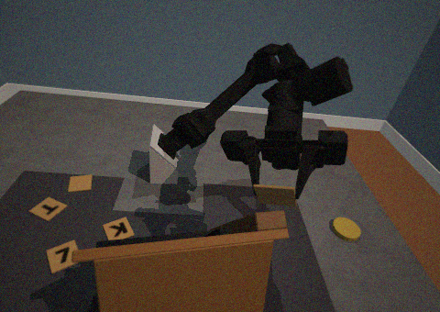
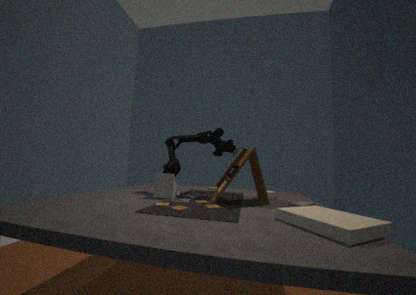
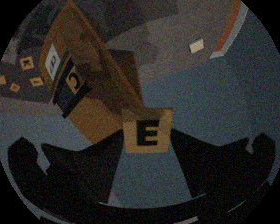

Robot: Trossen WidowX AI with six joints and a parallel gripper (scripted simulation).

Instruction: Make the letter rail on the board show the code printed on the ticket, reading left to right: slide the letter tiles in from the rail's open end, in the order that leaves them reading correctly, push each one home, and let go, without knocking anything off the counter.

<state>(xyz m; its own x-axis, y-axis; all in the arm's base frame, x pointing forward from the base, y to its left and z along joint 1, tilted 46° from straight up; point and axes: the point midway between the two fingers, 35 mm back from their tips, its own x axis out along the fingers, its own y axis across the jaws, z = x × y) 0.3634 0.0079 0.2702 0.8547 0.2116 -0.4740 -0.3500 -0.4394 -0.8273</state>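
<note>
Right now my gripper tip is 200 mm above the ticket, 160 mm to the left of it and 60 mm past it. The rest, counted from my gripper tip: dark mat: 280 mm below, 200 mm to the right, 180 mm behind; then tile: 420 mm to the right, 300 mm behind, 280 mm below; then long white slab: 540 mm to the right, 340 mm ahead, 260 mm below.
</note>
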